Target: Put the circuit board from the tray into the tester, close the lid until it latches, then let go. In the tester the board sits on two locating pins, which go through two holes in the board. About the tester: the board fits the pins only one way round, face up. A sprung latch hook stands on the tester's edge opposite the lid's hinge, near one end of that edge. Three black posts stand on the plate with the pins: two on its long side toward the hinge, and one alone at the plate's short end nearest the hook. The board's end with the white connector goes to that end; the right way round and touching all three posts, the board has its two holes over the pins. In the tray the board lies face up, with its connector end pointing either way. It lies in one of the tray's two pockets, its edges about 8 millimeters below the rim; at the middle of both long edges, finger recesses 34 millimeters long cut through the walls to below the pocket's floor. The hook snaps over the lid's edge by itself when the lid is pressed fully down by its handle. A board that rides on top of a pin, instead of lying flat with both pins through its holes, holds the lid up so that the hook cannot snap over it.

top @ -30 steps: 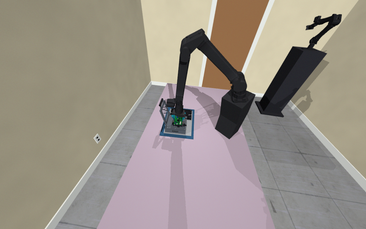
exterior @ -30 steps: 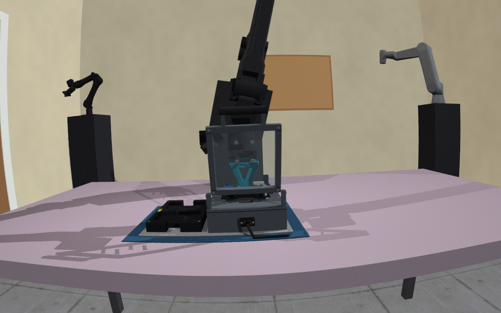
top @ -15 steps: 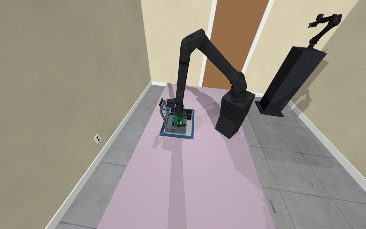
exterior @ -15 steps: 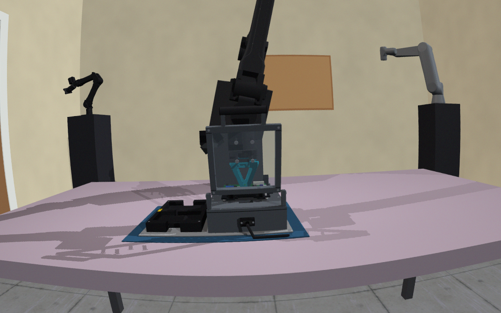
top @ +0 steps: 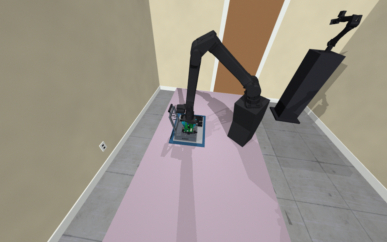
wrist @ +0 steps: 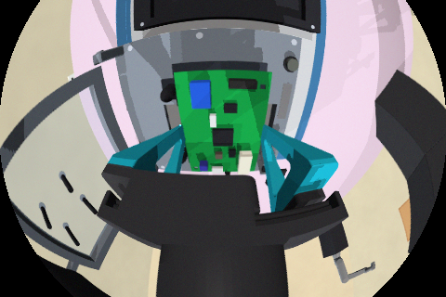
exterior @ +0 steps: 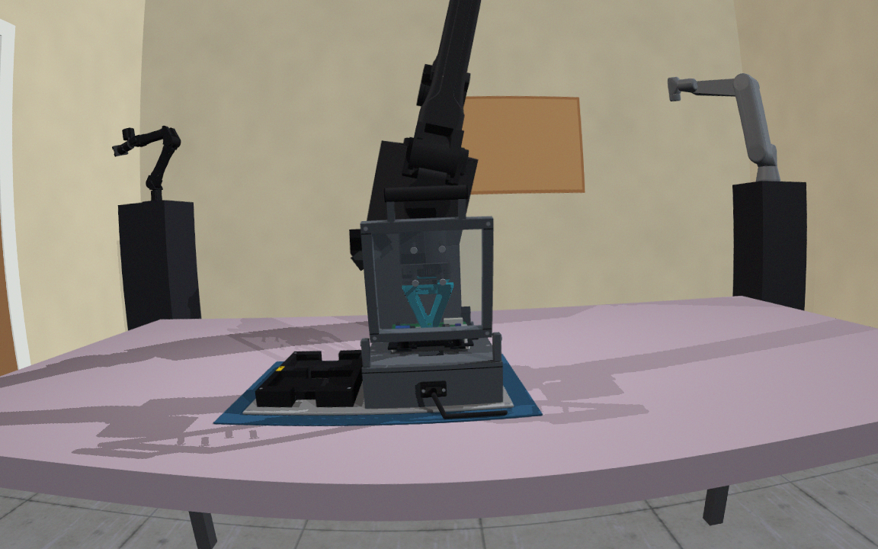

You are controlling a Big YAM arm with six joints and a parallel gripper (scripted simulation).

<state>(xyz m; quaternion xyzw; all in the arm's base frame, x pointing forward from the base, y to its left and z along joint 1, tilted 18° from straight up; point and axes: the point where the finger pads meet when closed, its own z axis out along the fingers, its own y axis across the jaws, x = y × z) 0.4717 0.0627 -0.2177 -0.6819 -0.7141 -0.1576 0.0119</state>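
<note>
Right now my hand is right at the green circuit board. From my hand the other things lie so: pin plate (20 mm below, 10 mm to the left, 10 mm ahead); then lid (130 mm ahead, 90 mm above, 10 mm to the left).
</note>
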